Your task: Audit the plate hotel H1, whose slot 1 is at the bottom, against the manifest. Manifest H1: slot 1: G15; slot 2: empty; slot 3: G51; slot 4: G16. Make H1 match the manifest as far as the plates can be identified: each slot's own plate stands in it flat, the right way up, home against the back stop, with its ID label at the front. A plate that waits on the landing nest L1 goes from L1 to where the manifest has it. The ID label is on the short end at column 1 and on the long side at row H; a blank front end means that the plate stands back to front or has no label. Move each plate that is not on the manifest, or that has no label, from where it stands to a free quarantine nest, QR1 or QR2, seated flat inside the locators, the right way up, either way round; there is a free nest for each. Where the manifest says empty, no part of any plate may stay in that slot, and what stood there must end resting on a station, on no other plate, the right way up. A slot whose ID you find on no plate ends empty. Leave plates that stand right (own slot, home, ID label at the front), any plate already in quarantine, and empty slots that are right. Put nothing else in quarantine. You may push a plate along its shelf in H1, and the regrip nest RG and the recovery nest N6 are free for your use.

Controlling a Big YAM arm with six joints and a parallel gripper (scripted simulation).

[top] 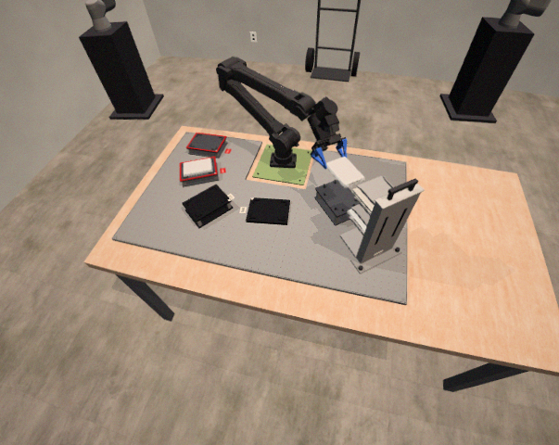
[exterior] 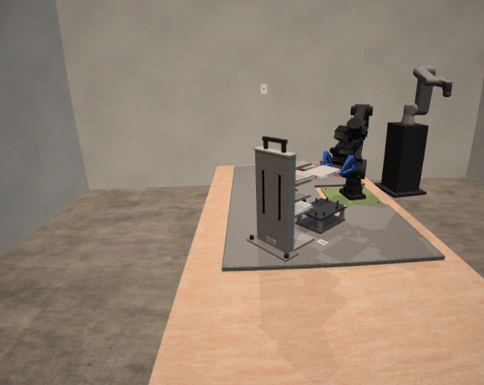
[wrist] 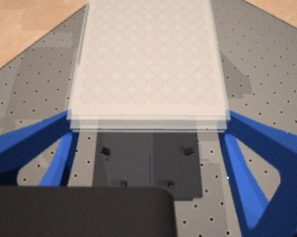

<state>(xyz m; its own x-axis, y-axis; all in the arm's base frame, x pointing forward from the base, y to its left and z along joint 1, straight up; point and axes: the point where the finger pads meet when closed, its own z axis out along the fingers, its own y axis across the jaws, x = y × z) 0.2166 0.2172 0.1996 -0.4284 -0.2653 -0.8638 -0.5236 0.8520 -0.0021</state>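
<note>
Right now my hand is 4 cm short of the dark raised RG nest, 3 cm to the right of it and 14 cm above it. The rest, counted from my hand: black N6 nest: 9 cm ahead, 25 cm to the right, 19 cm below; white plate labelled G51: 19 cm ahead, 12 cm to the left, 3 cm above; H1 tag: 9 cm ahead, 17 cm to the left, 19 cm below.
</note>
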